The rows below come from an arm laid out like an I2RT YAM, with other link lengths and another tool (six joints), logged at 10 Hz.
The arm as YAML. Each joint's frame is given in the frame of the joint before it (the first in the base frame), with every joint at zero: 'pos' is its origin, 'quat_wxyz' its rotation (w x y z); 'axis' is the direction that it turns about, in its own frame. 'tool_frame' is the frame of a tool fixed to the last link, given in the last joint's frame.
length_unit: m
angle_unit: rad
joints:
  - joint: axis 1
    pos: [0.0, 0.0, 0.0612]
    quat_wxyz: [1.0, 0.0, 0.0, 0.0]
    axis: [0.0, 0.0, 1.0]
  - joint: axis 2
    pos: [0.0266, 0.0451, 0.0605]
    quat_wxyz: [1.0, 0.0, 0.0, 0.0]
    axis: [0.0, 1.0, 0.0]
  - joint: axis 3
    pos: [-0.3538, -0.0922, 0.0]
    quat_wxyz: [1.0, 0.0, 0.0, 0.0]
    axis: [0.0, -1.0, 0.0]
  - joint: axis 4
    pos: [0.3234, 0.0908, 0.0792]
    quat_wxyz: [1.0, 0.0, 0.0, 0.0]
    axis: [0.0, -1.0, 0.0]
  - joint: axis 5
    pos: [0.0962, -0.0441, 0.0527]
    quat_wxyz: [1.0, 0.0, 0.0, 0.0]
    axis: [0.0, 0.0, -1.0]
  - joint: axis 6
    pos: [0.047, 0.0, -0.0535]
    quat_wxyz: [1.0, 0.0, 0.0, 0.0]
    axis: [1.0, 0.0, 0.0]
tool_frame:
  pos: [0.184, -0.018, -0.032]
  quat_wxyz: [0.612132, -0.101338, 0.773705, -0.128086]
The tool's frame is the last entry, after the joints.
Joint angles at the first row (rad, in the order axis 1, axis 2, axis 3, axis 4, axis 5, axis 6):
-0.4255, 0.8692, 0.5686, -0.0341, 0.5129, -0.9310
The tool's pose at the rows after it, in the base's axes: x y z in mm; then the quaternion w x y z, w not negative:
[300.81, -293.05, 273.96, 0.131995, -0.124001, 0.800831, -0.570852]
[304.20, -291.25, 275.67, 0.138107, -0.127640, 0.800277, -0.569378]
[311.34, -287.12, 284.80, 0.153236, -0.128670, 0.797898, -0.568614]
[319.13, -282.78, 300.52, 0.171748, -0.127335, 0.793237, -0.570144]
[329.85, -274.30, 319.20, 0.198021, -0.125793, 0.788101, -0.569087]
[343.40, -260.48, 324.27, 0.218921, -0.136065, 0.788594, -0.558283]
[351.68, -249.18, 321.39, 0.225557, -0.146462, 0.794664, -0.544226]
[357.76, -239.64, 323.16, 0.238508, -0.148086, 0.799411, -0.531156]
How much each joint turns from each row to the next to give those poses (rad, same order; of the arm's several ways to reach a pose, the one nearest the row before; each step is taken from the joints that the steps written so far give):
0.0000, 0.0004, 0.0000, 0.0000, -0.0149, 0.0000
0.0019, 0.0000, 0.0038, -0.0001, -0.0122, 0.0004
0.0111, 0.0000, 0.0168, -0.0003, -0.0118, 0.0092
0.0129, -0.0008, 0.0271, -0.0008, -0.0095, 0.0091
0.0244, -0.0012, 0.0328, -0.0023, -0.0100, 0.0198
0.0366, 0.0058, 0.0206, -0.0145, -0.0133, 0.0237
0.0302, 0.0084, 0.0187, -0.0362, -0.0042, 0.0244
0.0221, 0.0023, 0.0191, -0.0271, -0.0080, 0.0336

